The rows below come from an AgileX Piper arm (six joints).
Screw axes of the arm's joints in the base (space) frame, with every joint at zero. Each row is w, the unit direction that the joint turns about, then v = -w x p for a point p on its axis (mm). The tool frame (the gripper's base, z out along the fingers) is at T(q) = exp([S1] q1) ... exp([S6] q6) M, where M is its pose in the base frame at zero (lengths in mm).
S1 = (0, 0, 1, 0.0, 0.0, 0.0)
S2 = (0, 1, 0, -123.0, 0.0, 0.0)
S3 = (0, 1, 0, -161.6, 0.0, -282.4)
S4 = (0.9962, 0, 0.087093, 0.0, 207.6, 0.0)
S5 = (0, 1, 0, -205.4, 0.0, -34.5)
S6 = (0.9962, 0, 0.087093, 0.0, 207.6, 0.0)
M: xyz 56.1 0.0 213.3 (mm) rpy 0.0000 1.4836 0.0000 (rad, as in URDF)
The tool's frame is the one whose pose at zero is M.
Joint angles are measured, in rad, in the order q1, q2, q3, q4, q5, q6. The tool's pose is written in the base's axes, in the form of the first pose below.
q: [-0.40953 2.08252 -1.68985 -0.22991 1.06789 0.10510]
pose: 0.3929 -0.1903 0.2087; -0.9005 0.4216 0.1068; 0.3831 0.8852 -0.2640; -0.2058 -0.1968 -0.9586
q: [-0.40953 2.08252 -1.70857 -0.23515 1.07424 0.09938]
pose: 0.3946 -0.1916 0.2137; -0.9009 0.4182 0.1158; 0.3759 0.8854 -0.2736; -0.2169 -0.2030 -0.9549
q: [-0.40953 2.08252 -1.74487 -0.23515 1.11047 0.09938]
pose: 0.3959 -0.1925 0.2227; -0.8978 0.4254 0.1136; 0.3826 0.8814 -0.2769; -0.2179 -0.2051 -0.9542
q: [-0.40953 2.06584 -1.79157 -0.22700 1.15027 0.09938]
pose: 0.3962 -0.1923 0.2418; -0.8880 0.4398 0.1344; 0.3912 0.8760 -0.2823; -0.2419 -0.1981 -0.9499
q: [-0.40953 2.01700 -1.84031 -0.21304 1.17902 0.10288]
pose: 0.3926 -0.1898 0.2757; -0.8642 0.4630 0.1970; 0.3970 0.8679 -0.2985; -0.3092 -0.1798 -0.9338
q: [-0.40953 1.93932 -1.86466 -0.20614 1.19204 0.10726]
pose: 0.3810 -0.1842 0.3154; -0.8312 0.4839 0.2739; 0.3930 0.8597 -0.3262; -0.3933 -0.1635 -0.9047
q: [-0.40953 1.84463 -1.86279 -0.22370 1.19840 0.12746]
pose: 0.3614 -0.1774 0.3541; -0.7887 0.5141 0.3372; 0.3902 0.8424 -0.3717; -0.4752 -0.1615 -0.8650
